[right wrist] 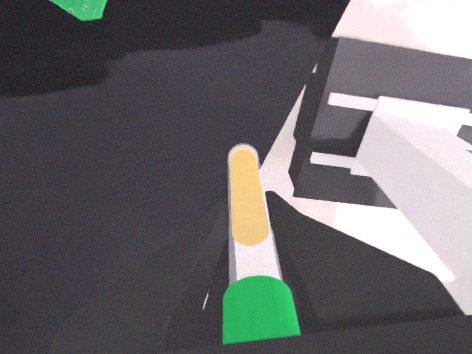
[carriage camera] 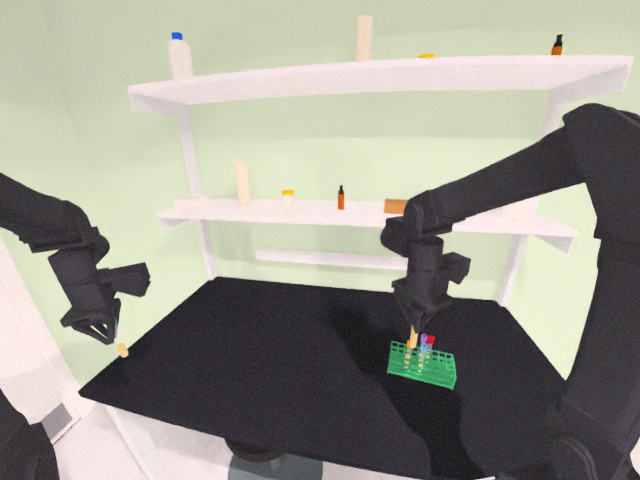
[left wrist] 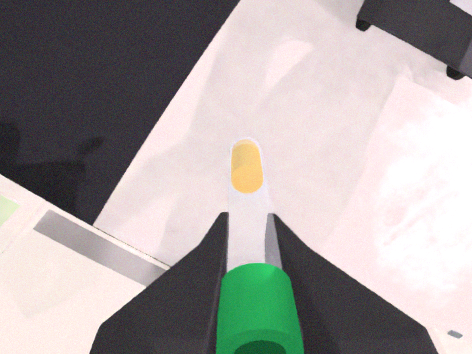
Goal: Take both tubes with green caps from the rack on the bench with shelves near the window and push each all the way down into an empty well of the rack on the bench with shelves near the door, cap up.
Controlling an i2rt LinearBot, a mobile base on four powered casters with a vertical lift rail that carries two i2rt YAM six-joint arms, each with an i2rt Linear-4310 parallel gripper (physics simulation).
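Places are measured from the left arm's base along level axes (x right, y back, z down), in metres.
Pixels of known places: left gripper, fingertip midpoint: (carriage camera: pixel 111 341) (left wrist: pixel 247 225); right gripper, fingertip midpoint: (right wrist: pixel 248 207) (carriage camera: pixel 414 329).
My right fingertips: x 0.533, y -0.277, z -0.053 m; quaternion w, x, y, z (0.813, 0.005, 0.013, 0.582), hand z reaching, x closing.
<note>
For each thing: its top centre in the pictures, then the offset to it from my right fingertips. "*": a spot on its surface instead. Level surfaces: height alone.
- green rack at its top centre: (carriage camera: pixel 421 357) dy -0.164, dx +0.136, dz +0.271 m
- orange cap at a spot on its surface: (carriage camera: pixel 409 344) * dy +0.002, dx -0.007, dz +0.038 m
- purple cap at a spot on its surface: (carriage camera: pixel 423 337) * dy -0.188, dx +0.143, dz +0.210 m
- blue cap at a spot on its surface: (carriage camera: pixel 423 348) * dy -0.147, dx +0.125, dz +0.214 m
- red cap at a spot on its surface: (carriage camera: pixel 431 339) * dy -0.176, dx +0.165, dz +0.210 m
- black bench top at its surface level: dz +0.328 m
- lower shelf at its surface level: dz -0.129 m
- stool at its top centre: (carriage camera: pixel 266 413) dy -0.277, dx -0.411, dz +0.657 m
My left gripper (carriage camera: pixel 111 338) (left wrist: pixel 247 225) is shut on a green-capped tube (carriage camera: pixel 122 349) (left wrist: pixel 247 170) with yellow-orange content, off the bench's left edge. My right gripper (carriage camera: pixel 416 325) (right wrist: pixel 248 207) is shut on the other green-capped tube (carriage camera: pixel 413 338) (right wrist: pixel 247 200), held above the black bench top. The green rack (carriage camera: pixel 436 380) (right wrist: pixel 89 10) stands on the bench at right. It holds tubes with an orange cap (carriage camera: pixel 409 344), a purple cap (carriage camera: pixel 423 337), a blue cap (carriage camera: pixel 423 348) and a red cap (carriage camera: pixel 431 339). In the carriage view the right tube overlaps the rack's back edge; the right wrist view shows the rack apart, at top left.
The black bench top (carriage camera: pixel 268 361) (left wrist: pixel 100 60) (right wrist: pixel 125 150) carries a lower shelf (carriage camera: pixel 310 213) and an upper shelf (carriage camera: pixel 330 80) with bottles and jars. A stool (carriage camera: pixel 273 467) stands under the front edge. A door (carriage camera: pixel 25 330) is at left.
</note>
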